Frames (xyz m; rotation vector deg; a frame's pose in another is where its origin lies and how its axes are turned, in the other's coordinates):
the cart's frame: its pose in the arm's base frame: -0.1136 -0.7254 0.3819 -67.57 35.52 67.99
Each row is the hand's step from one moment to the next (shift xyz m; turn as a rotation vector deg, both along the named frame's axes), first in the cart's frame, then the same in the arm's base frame.
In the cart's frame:
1: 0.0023 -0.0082 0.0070 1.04 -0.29 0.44
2: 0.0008 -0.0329 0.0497 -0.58 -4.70 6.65
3: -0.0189 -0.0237 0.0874 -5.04 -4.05 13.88
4: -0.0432 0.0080 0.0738 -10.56 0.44 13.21
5: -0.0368 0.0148 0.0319 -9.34 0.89 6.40
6: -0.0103 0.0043 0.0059 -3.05 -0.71 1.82
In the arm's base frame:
1: 0.0070 0.0079 0.0033 0.51 0.81 -0.66
2: 0.0212 0.0485 0.0275 2.89 6.25 4.38
3: -0.0009 0.0755 0.0535 -0.52 11.25 10.38
4: -0.0354 0.0518 0.0587 -6.31 8.28 13.33
5: -0.0316 0.0149 0.0370 -5.03 2.40 9.90
6: -0.0084 0.0014 0.0093 -0.66 0.60 3.51

